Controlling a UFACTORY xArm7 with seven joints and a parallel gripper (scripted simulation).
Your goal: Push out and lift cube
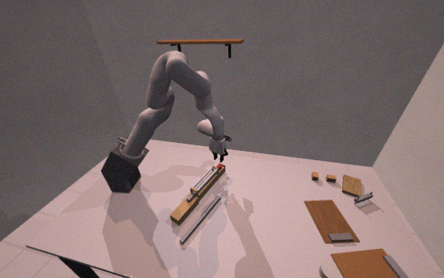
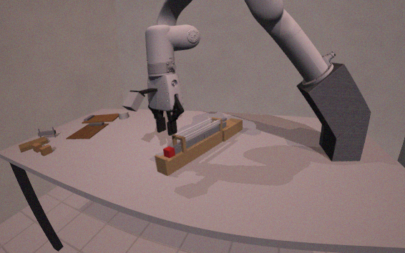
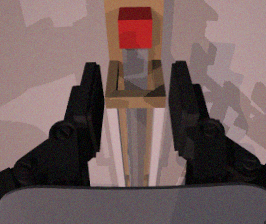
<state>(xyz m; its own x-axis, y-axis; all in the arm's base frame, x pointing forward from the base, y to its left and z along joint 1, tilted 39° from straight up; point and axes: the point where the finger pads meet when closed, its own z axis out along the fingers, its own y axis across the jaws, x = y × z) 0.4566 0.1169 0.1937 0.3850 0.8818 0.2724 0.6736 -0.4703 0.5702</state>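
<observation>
The red cube is 8 cm below my hand. The rest, counted from my hand: channel: 8 cm behind, 13 cm to the right, 8 cm below; then grey clamp-like piece: 81 cm ahead, 21 cm to the right, 11 cm below; then long grey bar: 7 cm behind, 34 cm to the right, 13 cm below.
</observation>
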